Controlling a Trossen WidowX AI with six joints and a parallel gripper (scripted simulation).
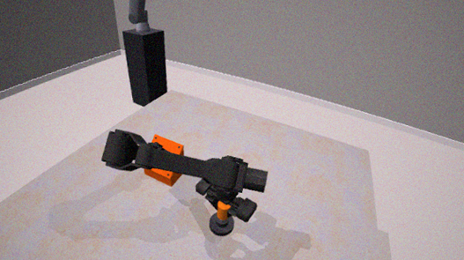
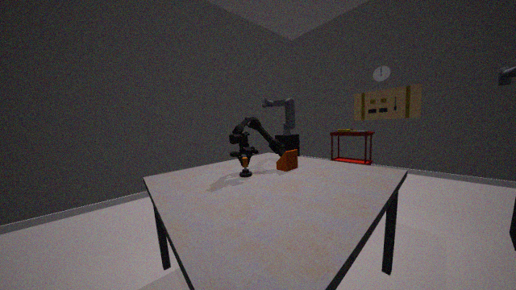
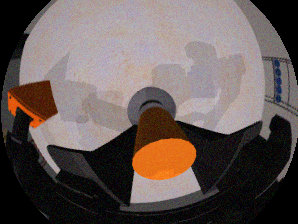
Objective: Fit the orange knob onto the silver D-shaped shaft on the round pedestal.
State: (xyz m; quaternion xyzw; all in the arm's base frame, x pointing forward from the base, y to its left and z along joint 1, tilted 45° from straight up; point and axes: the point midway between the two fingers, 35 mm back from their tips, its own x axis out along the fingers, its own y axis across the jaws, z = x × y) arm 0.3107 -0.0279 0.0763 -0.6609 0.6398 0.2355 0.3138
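My gripper tip is 40 mm above the round dark pedestal. Also, from my gripper tip: orange knob (30 mm above).
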